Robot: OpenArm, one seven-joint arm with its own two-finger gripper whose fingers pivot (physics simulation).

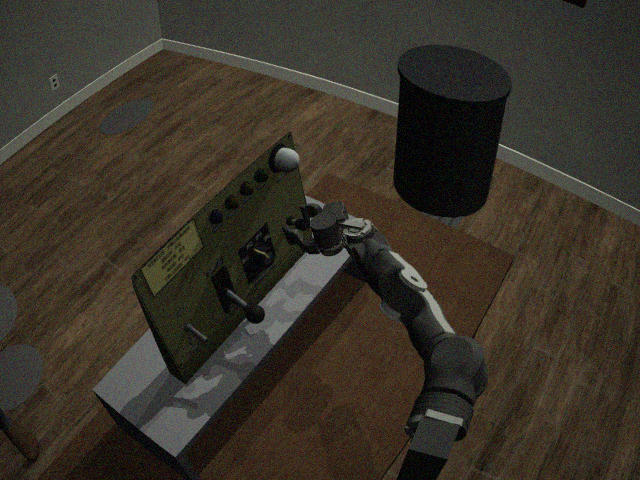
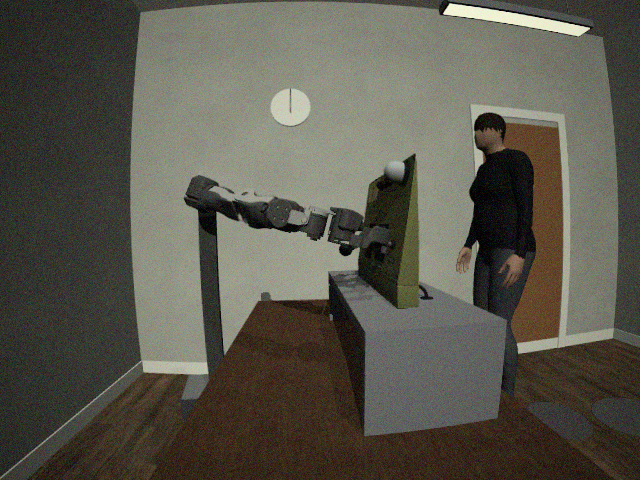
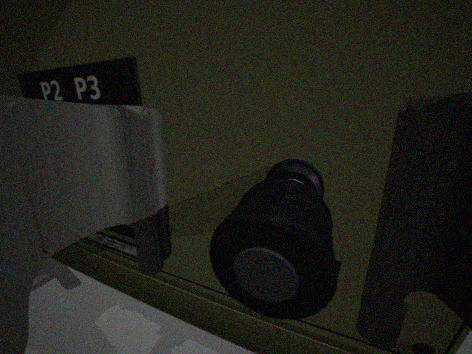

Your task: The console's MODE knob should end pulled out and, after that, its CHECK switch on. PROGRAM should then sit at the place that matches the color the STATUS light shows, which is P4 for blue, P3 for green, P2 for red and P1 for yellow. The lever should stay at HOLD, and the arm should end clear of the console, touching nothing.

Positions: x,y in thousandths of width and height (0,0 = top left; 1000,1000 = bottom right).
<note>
I see my gripper (image 1: 460,468), a mode knob (image 3: 579,716), a grey bench (image 1: 271,866) and a dark arm post (image 2: 326,526).
My gripper shows as well in image 2 (image 2: 601,505). The grey bench shows as well in image 3 (image 3: 137,857).
</note>
